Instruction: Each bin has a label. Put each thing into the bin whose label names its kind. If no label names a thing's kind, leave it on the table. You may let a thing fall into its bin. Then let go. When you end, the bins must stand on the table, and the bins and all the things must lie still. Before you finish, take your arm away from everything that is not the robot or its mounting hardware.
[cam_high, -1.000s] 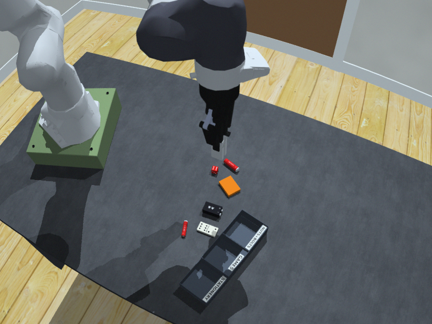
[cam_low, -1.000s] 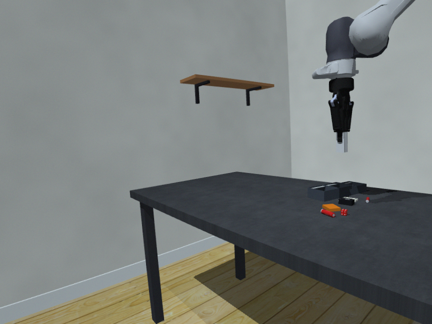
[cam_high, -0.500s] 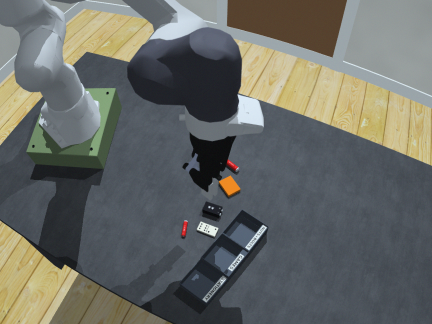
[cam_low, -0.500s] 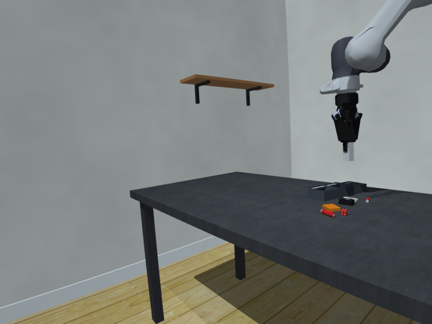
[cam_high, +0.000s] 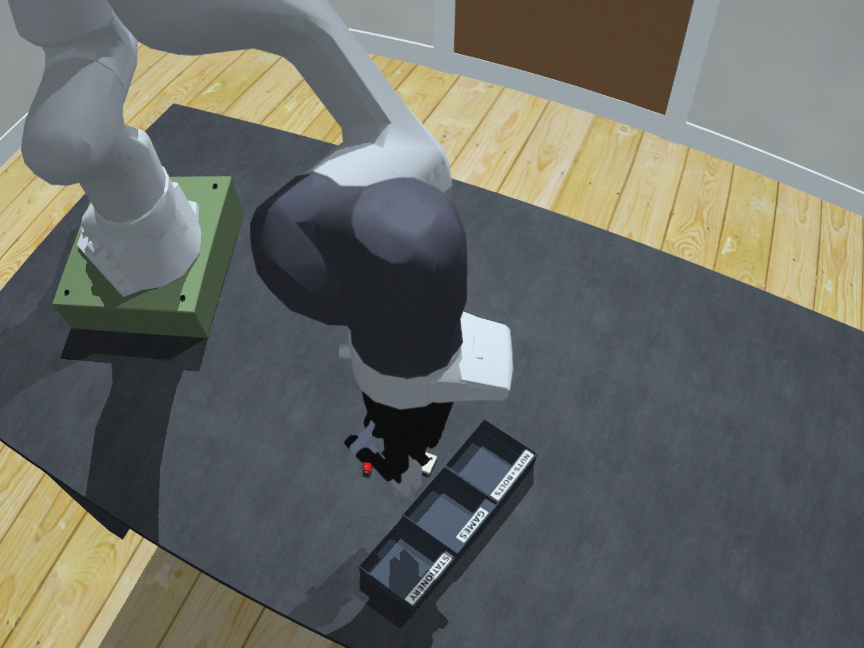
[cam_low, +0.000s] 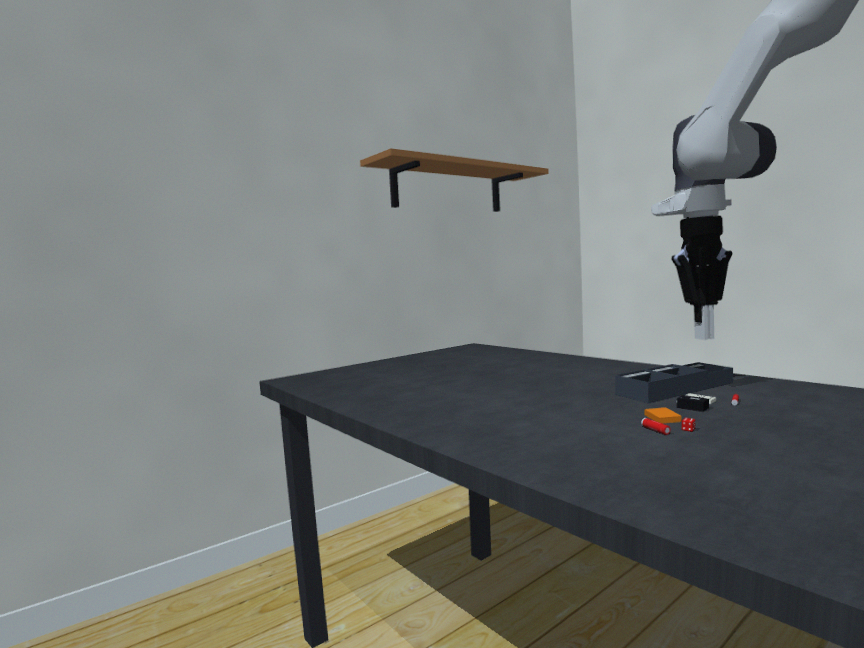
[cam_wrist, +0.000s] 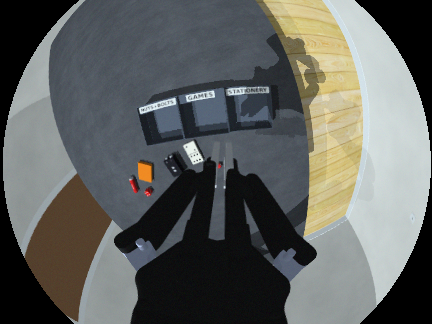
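The bin tray lies 12 cm below my hand, 5 cm ahead of it and 2 cm to the left of it. Also, from my hand: black 9V battery 13 cm to the left, 13 cm below, 4 cm behind; then orange block 21 cm to the left, 13 cm below, 4 cm behind; then white domino 13 cm below, 7 cm to the left, 3 cm behind.
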